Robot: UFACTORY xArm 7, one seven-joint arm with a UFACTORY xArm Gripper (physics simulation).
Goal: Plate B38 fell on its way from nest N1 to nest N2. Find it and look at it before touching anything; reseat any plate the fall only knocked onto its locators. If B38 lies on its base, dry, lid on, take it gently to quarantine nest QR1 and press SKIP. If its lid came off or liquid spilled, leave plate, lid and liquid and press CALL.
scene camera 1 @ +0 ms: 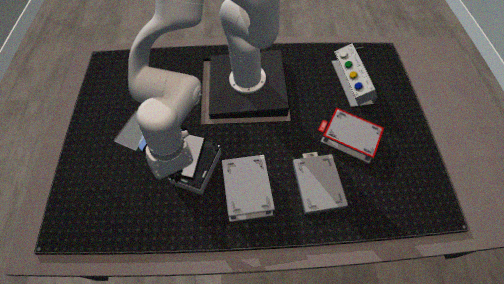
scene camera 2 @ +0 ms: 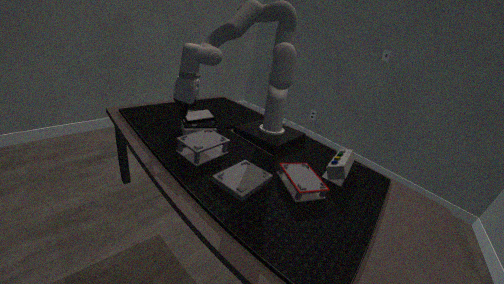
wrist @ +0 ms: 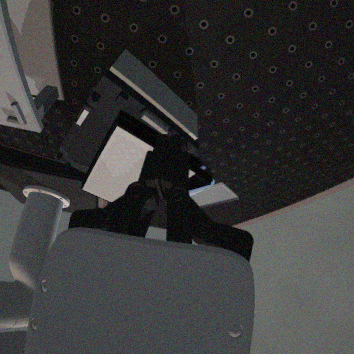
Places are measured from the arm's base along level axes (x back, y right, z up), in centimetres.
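Pixels of known places: gripper, fingertip midpoint: [scene camera 1: 176, 177] [scene camera 2: 183, 116] [wrist: 171, 147]; arm's base, origin of the base link: [scene camera 1: 247, 79] [scene camera 2: 271, 130] [wrist: 46, 195].
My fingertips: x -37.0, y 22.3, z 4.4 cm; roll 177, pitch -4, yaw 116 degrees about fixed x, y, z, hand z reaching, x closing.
Ahead of a thing's pixels: the offset from my fingertips to its top centre. "pt": to the spot under its first point.
A dark plate @(pt dx +5.6, dy -8.9, dz -1.8 cm) [scene camera 1: 209, 159] [scene camera 2: 199, 124] [wrist: 102, 123] with a light panel @(dx +6.7, dy -2.2, dz +1.5 cm) [scene camera 1: 193, 155] [wrist: 117, 163] on top lies on the left nest @(pt dx -2.0, dy -3.7, dz -2.3 cm) [scene camera 1: 191, 187]; I cannot tell if it sits flat on the locators. My gripper [wrist: 171, 147] [scene camera 2: 183, 109] is shut and empty, right at the plate's near-left edge, mostly hidden under the wrist in scene camera 1. A flat grey lid-like sheet @(dx +20.9, dy +15.5, dz -6.6 cm) [scene camera 1: 127, 136] [wrist: 214, 194] lies on the mat behind the arm, with a blue patch [scene camera 1: 142, 143] [wrist: 204, 168] at its edge. The red-rimmed quarantine nest @(dx +12.3, dy -53.4, dz -2.8 cm) [scene camera 1: 353, 132] [scene camera 2: 302, 176] is bare.
A raised empty nest @(dx -2.7, dy -18.8, dz -1.1 cm) [scene camera 1: 246, 183] [scene camera 2: 202, 139] and a low empty nest @(dx -2.4, dy -39.7, dz -4.6 cm) [scene camera 1: 317, 180] [scene camera 2: 243, 178] stand mid-mat. The button box @(dx +36.0, dy -60.3, dz +1.0 cm) [scene camera 1: 354, 75] [scene camera 2: 339, 164] with white, green, yellow and blue buttons is at the back right. The arm's base stands mid-back.
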